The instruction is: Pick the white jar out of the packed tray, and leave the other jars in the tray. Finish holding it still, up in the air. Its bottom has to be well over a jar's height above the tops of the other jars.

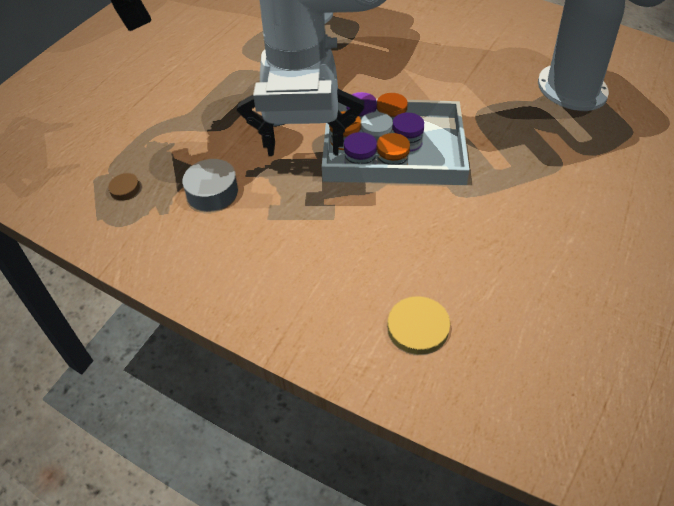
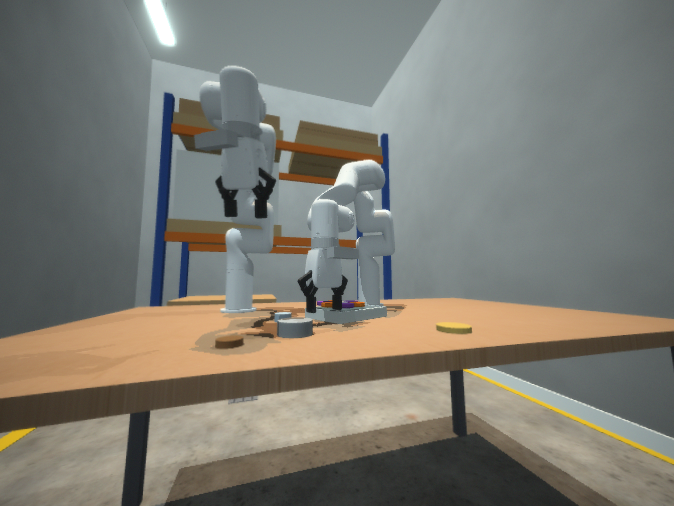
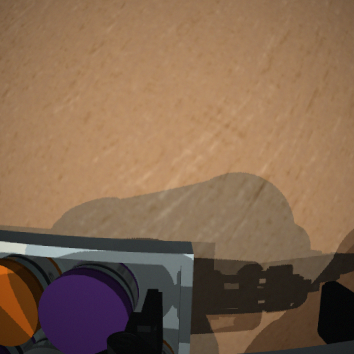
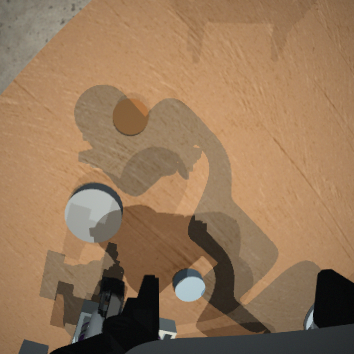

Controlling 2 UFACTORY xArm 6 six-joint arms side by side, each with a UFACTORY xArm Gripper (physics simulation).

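Places are measured from the left arm's base along level axes (x ahead, y left, z up), in centimetres.
Where they show: left gripper, fingertip midpoint: point(image 1: 303, 149) point(image 2: 324, 311) point(image 3: 243, 313) point(image 4: 105, 304); right gripper, fingertip midpoint: point(image 1: 136, 4) point(image 2: 245, 217) point(image 4: 239, 300); left arm's base at its link origin: point(image 1: 572, 88); right arm's base at its link origin: point(image 2: 238, 311).
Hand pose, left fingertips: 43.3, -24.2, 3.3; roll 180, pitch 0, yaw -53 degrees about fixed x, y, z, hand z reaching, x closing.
Each offset is from my left fingertips to the top centre of the thing, as dx, dy, dz.
The white jar @(-9.7, +5.8, +1.5) point(image 1: 376, 124) stands among several purple-lidded and orange-lidded jars in the packed grey tray @(-11.2, +8.0, -0.3) point(image 1: 396, 175) point(image 2: 353, 315) point(image 3: 186, 300). A purple jar @(-4.5, +6.6, +1.5) point(image 1: 360, 145) point(image 3: 82, 310) is at the front left of the pack. My left gripper point(image 1: 303, 148) point(image 2: 323, 306) point(image 3: 243, 313) is open and empty, pointing down at the tray's left side. One finger is over the tray's left end by the jars, the other outside over the table. My right gripper point(image 2: 245, 211) point(image 4: 239, 300) is open and empty, high above the table.
A grey cylinder @(+11.8, -7.5, -0.3) point(image 1: 209, 182) point(image 2: 294, 327) point(image 4: 93, 215) and a brown disc @(+19.1, -18.9, -2.1) point(image 1: 124, 186) point(image 2: 229, 341) point(image 4: 131, 117) lie left of the tray. A small pale blue cylinder @(-6.3, -11.1, -1.1) point(image 2: 282, 315) point(image 4: 189, 287) stands behind the grey one. A yellow disc @(+13.3, +28.1, -2.1) point(image 1: 418, 322) point(image 2: 453, 327) lies nearer the table's front edge.
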